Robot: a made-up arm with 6 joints. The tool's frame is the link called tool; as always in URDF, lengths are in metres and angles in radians.
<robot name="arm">
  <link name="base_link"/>
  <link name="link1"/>
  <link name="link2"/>
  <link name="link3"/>
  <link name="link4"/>
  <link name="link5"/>
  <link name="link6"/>
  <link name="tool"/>
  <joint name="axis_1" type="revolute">
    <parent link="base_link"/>
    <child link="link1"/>
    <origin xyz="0 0 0.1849" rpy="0 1.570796 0"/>
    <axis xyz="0 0 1"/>
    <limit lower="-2.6" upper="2.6" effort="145" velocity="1"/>
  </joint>
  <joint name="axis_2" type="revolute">
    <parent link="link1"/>
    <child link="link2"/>
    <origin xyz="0.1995 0.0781 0.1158" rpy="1.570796 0 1.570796"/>
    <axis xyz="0 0 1"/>
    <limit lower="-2.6" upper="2.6" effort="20" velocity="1.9"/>
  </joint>
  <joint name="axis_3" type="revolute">
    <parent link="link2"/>
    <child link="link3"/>
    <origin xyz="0.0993 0.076 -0.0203" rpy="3.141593 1.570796 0"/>
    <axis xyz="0 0 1"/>
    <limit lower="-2.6" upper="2.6" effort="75" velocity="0.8"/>
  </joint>
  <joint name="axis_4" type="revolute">
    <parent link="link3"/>
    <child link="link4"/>
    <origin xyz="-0.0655 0.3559 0.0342" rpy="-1.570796 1.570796 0"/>
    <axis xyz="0 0 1"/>
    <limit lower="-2.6" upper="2.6" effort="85" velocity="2.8"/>
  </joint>
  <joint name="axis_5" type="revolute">
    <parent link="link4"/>
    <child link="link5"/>
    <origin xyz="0.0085 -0.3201 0.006" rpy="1.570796 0 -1.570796"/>
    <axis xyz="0 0 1"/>
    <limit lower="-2.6" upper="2.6" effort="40" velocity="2.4"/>
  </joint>
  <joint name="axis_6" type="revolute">
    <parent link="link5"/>
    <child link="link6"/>
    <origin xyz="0.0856 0.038 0.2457" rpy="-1.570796 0 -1.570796"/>
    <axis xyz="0 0 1"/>
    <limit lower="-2.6" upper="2.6" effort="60" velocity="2.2"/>
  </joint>
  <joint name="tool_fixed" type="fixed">
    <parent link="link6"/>
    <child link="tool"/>
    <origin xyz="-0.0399 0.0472 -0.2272"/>
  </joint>
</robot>
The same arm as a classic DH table. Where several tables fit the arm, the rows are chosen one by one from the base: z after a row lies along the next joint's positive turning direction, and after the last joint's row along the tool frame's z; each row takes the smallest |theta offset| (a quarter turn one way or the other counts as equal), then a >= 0, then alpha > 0; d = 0 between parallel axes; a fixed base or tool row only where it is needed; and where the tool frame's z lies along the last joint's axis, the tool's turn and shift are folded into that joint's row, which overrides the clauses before.
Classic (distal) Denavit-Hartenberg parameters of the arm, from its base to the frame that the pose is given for. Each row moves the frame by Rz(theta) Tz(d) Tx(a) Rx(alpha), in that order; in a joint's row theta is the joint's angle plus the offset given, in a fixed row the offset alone. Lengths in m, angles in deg.
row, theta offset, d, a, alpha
base (fixed), 90.00, 0.1849, 0.0000, 90.00
axis_1, 0.00, 0.1158, 0.0781, 90.00
axis_2, 90.00, 0.1792, 0.0760, -90.00
axis_3, -90.00, -0.0651, 0.0655, 90.00
axis_4, 0.00, 0.3619, -0.3201, -90.00
axis_5, -90.00, 0.2372, 0.0380, 90.00
axis_6, -49.79, 0.0000, 0.0618, 0.00
tool (fixed), -130.21, -0.1416, 0.0000, 0.00
Joint limits (deg, base to tool): -148.97..148.97 -148.97..148.97 -148.97..148.97 -148.97..148.97 -148.97..148.97 -148.97..148.97

